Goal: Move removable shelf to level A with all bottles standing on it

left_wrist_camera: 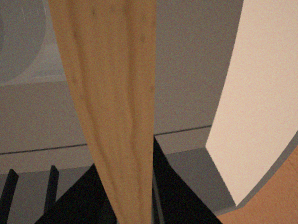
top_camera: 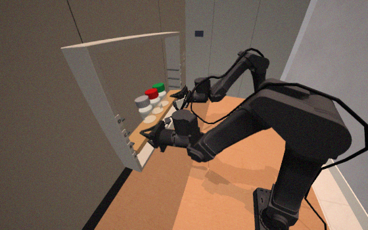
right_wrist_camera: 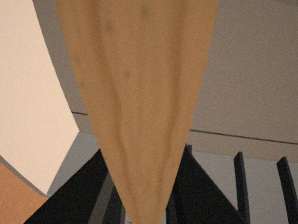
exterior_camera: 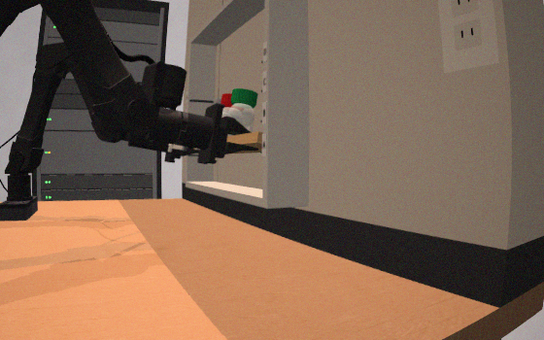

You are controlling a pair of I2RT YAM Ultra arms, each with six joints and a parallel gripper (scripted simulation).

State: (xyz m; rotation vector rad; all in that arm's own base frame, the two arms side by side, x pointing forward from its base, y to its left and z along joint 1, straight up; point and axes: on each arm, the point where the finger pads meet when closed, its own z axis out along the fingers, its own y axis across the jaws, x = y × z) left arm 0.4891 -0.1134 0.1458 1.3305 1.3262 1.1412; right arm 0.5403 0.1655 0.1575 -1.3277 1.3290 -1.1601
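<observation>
Right now the green-capped bottle is 90 mm to the left of my right hand, 60 mm above it and 10 mm ahead of it. From my right hand the other things lie so: wall rack: 150 mm to the left, 110 mm above; then wooden shelf: 150 mm to the left, 10 mm behind; then grey-capped bottle: 220 mm to the left, 50 mm above.
My left gripper is now 20 mm short of the grey-capped bottle, 70 mm to the left of it and 50 mm below it. Round my left hand: green-capped bottle 30 mm ahead, 200 mm to the right, 60 mm above; wall rack 30 mm ahead, 150 mm to the right, 110 mm above; wooden shelf 20 mm ahead, 150 mm to the right.
</observation>
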